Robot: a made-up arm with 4 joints. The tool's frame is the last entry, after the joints. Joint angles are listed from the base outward. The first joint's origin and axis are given. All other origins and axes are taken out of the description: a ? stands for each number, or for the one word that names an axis. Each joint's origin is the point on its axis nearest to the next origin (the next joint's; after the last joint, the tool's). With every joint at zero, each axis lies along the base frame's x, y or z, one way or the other. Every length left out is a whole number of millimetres.
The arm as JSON. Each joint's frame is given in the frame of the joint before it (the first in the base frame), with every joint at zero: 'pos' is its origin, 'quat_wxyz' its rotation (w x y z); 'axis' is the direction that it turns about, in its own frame. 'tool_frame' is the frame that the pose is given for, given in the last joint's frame.
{
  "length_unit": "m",
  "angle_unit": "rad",
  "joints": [
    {
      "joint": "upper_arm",
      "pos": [
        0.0,
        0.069,
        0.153
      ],
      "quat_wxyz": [
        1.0,
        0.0,
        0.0,
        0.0
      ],
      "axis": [
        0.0,
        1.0,
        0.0
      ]
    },
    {
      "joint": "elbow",
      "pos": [
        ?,
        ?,
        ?
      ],
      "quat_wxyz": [
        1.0,
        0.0,
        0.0,
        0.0
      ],
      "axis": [
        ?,
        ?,
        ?
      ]
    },
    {
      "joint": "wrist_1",
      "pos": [
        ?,
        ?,
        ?
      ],
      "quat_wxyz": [
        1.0,
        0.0,
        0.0,
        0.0
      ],
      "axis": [
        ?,
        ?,
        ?
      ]
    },
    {
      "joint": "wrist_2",
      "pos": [
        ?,
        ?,
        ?
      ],
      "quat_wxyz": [
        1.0,
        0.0,
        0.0,
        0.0
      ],
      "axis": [
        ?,
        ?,
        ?
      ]
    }
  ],
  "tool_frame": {
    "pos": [
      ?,
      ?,
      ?
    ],
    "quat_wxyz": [
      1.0,
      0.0,
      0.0,
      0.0
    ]
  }
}
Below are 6 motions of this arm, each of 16 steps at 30 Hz.
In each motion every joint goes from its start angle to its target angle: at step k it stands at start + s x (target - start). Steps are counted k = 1, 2, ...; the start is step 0. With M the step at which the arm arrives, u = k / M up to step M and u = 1 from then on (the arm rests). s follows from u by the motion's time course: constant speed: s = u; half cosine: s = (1 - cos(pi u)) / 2; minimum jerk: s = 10 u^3 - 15 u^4 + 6 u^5.
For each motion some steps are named. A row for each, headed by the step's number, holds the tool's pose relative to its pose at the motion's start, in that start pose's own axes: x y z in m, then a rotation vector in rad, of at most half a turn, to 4 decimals.
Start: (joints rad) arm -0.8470 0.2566 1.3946 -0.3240
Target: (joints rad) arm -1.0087 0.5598 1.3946 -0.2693
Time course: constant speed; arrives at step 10
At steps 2, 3, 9, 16:
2: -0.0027 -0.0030 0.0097 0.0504 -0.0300 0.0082
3: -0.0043 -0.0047 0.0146 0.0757 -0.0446 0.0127
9: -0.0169 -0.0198 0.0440 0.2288 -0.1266 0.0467
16: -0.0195 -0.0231 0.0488 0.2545 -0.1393 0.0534

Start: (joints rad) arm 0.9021 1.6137 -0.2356 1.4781
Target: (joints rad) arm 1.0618 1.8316 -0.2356 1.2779
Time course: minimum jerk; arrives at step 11
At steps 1, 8, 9, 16:
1: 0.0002 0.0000 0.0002 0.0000 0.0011 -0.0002
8: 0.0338 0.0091 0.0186 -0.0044 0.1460 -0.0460
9: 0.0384 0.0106 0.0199 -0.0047 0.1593 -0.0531
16: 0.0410 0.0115 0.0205 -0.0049 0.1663 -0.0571

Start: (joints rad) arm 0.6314 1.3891 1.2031 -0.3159
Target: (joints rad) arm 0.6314 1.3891 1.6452 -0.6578
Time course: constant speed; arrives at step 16
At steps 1, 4, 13, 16:
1: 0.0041 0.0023 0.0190 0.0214 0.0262 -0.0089
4: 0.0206 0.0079 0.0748 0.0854 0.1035 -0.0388
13: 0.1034 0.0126 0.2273 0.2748 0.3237 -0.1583
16: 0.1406 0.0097 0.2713 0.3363 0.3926 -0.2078

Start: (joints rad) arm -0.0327 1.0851 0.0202 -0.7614
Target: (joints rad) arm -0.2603 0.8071 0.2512 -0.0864
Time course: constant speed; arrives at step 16
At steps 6, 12, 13, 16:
6: -0.0076 -0.0003 -0.0327 -0.1863 0.0990 0.0622
12: -0.0272 -0.0209 -0.0679 -0.3848 0.1764 0.1572
13: -0.0312 -0.0265 -0.0737 -0.4190 0.1867 0.1758
16: -0.0441 -0.0472 -0.0911 -0.5234 0.2122 0.2360

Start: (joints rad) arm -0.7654 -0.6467 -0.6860 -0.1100
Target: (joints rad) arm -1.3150 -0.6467 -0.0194 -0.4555
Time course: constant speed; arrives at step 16
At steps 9, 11, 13, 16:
9: 0.0404 -0.0816 0.0520 0.0307 0.1426 0.0608
11: 0.0559 -0.0935 0.0641 0.0331 0.1732 0.0623
13: 0.0735 -0.1029 0.0761 0.0344 0.2026 0.0595
16: 0.1033 -0.1124 0.0938 0.0348 0.2439 0.0471

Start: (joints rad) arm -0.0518 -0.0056 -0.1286 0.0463
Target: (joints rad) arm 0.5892 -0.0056 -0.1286 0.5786
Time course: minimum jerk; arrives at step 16
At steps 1, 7, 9, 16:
1: -0.0003 0.0001 0.0003 -0.0012 0.0014 0.0001
7: -0.0541 0.0015 0.0538 -0.2020 0.2439 0.0363
9: -0.0878 -0.0049 0.0945 -0.3214 0.3879 0.0825
16: -0.1398 -0.0279 0.1797 -0.5102 0.6171 0.1988

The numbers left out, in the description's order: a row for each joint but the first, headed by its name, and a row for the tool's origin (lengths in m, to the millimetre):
elbow: xyz -0.03 0.0 -0.23, axis 0.0 0.0 -1.0
wrist_1: xyz 0.032 0.002 0.0, axis 0.0 1.0 0.0
wrist_2: xyz -0.447 0.0 -0.035, axis -1.0 0.0 0.0
tool: xyz 0.0 0.341 0.069

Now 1 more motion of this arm.
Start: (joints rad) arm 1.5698 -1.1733 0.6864 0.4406
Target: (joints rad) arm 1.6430 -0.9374 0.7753 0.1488
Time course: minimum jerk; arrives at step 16
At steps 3, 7, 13, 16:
3: 0.0014 0.0006 0.0120 0.0241 0.0081 -0.0038
7: 0.0141 -0.0024 0.0934 0.1900 0.0626 -0.0315
13: 0.0460 -0.0345 0.2219 0.4718 0.1518 -0.0866
16: 0.0492 -0.0388 0.2322 0.4960 0.1592 -0.0919

